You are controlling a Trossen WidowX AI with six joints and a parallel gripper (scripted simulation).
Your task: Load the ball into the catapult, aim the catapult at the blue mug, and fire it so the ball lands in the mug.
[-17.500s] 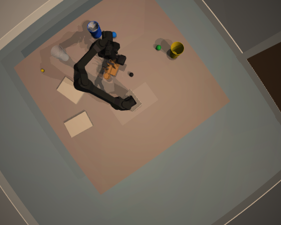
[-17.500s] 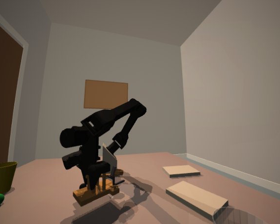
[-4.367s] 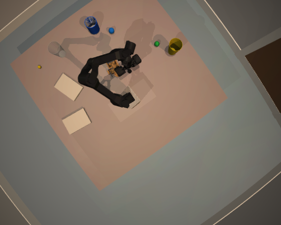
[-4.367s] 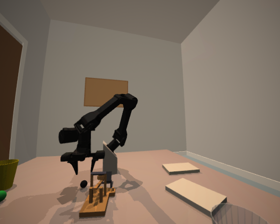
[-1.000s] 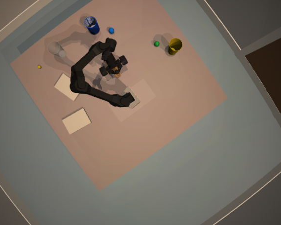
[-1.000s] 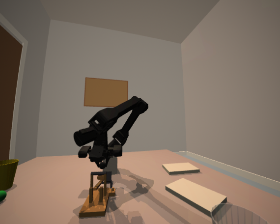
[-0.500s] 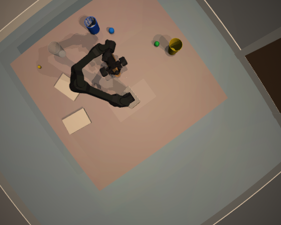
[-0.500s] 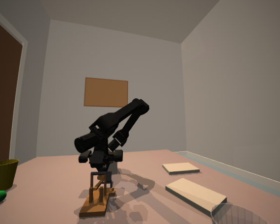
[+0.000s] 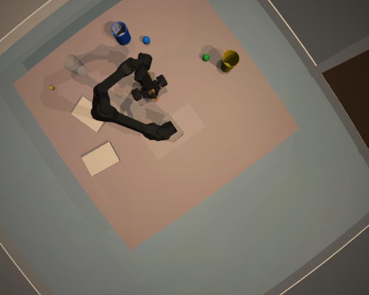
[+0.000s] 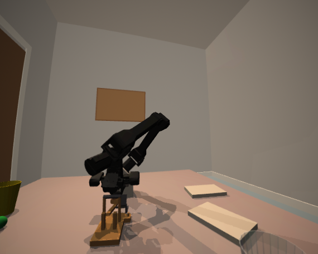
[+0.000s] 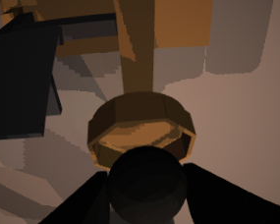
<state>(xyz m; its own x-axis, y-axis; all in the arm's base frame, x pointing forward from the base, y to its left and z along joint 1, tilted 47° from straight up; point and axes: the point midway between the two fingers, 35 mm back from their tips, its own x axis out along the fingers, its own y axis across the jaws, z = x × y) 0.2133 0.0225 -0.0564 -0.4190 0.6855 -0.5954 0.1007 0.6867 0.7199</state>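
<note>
Right now my gripper tip is right at the black ball. The rest, counted from my gripper tip: orange wooden catapult: 70 mm ahead, 20 mm below, 10 mm to the left; blue ball: 330 mm ahead, 150 mm to the right, 50 mm below; green ball: 380 mm to the right, 50 mm below, 40 mm ahead.
</note>
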